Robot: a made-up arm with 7 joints.
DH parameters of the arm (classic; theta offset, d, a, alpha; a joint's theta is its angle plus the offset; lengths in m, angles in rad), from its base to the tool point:
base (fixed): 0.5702 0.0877 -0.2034 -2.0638
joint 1: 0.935 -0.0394 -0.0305 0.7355
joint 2: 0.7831 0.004 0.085 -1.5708
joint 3: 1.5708 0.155 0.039 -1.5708
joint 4: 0 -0.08 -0.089 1.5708
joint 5: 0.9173 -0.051 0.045 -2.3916
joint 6: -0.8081 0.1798 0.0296 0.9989
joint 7: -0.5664 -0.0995 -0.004 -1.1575
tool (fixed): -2.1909 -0.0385 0 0
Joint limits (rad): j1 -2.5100..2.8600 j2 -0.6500..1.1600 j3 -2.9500..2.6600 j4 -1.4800..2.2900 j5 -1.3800..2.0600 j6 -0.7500..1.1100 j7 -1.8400..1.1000
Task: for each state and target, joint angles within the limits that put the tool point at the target. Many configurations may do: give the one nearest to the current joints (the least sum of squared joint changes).
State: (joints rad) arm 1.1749 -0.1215 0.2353 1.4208 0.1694 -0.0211 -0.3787
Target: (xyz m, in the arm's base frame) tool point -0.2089 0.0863 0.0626
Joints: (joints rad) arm 1.5825 0.0450 0.0625 1.1833 0.2272 -0.0034 -0.5262
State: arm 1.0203 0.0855 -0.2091 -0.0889 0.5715 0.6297 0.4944
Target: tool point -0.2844 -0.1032 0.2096
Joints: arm 1.5768 0.7099 -0.5151 -0.7460 0.2080 0.7827 0.4719
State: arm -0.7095 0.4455 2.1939 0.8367 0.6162 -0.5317 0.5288
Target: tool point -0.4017 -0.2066 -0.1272
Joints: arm -0.6363 0.4542 2.0530 1.0233 0.7214 -0.6098 0.5723
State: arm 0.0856 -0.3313 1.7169 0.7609 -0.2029 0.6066 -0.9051
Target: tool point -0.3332 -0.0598 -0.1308
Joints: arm 0.0223 -0.0809 1.0685 1.3567 0.1642 0.5038 -1.1080
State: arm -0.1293 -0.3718 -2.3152 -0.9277 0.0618 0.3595 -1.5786
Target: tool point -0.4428 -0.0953 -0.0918
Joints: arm 0.2230 0.4010 -1.7764 -1.4800 -0.2382 0.1915 -1.7701
